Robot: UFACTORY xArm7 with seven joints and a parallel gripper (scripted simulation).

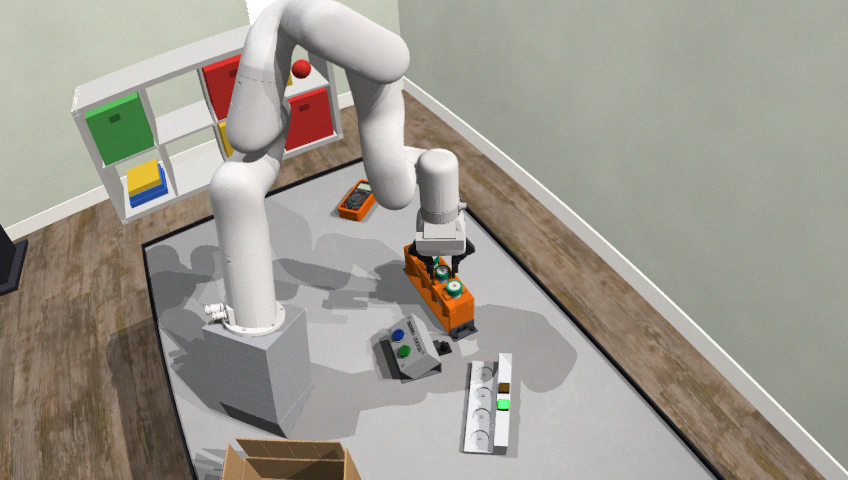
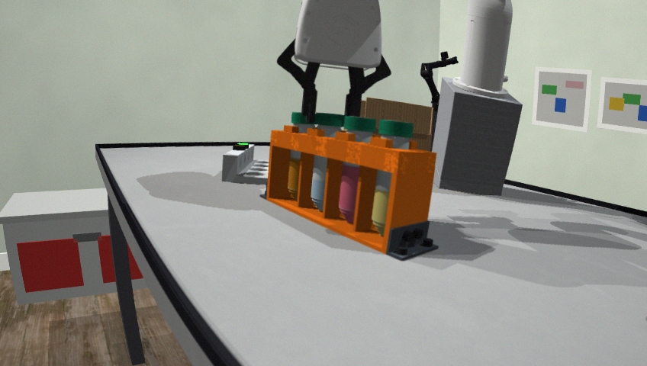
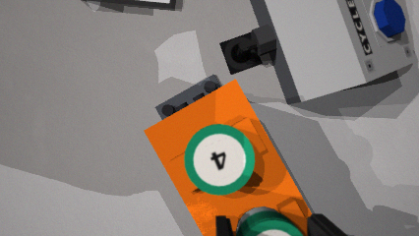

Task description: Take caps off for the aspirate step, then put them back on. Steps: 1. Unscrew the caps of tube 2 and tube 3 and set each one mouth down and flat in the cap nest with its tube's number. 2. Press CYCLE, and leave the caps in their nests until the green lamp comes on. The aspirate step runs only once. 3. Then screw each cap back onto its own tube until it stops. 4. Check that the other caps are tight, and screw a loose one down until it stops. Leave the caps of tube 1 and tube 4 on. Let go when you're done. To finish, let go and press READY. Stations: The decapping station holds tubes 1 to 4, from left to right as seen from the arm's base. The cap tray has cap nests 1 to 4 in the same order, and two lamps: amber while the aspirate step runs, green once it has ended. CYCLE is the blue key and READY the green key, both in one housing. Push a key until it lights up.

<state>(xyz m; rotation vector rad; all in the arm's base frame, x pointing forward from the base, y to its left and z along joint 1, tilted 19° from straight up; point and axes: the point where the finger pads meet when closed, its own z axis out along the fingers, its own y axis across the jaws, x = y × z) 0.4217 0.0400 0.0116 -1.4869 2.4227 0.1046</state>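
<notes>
The tube 3 threaded neck is 1 cm below my hand. Round my hand: cap 4: 5 cm to the right, 2 cm below; cap 2: 5 cm to the left, 2 cm below; cap 3: 1 cm below.
</notes>
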